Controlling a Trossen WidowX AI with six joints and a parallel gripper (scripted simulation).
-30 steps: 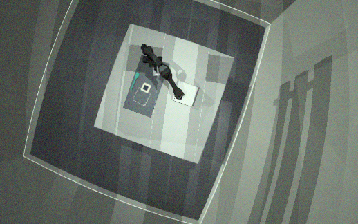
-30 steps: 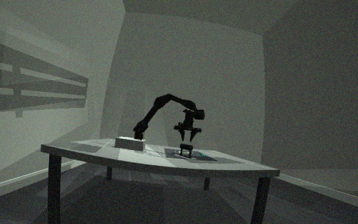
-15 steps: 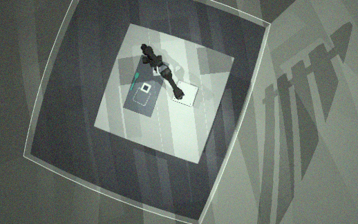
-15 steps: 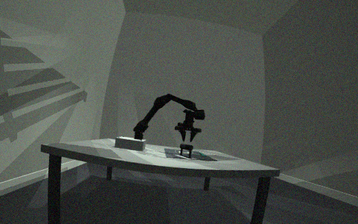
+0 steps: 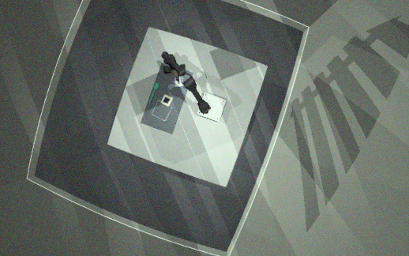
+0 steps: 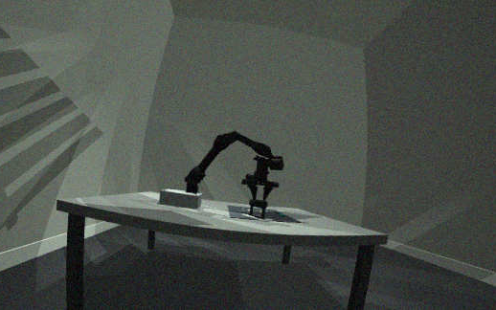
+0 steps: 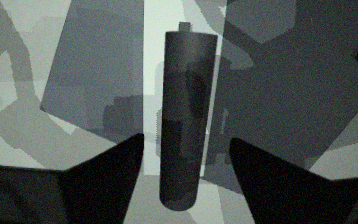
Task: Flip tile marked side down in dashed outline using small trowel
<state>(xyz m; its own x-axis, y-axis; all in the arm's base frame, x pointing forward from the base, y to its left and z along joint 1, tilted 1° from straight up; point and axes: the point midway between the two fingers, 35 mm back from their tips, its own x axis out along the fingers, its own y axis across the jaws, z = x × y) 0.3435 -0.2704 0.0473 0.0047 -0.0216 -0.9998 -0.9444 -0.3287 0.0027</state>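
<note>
Now: gripper tip 50 mm above the trowel, 20 mm to the right of it and 10 mm past it. From my gripper tip the other things lie so: tile: 260 mm to the left, 80 mm below, 50 mm ahead; teal elongated object: 200 mm to the left, 190 mm ahead, 80 mm below.
</note>
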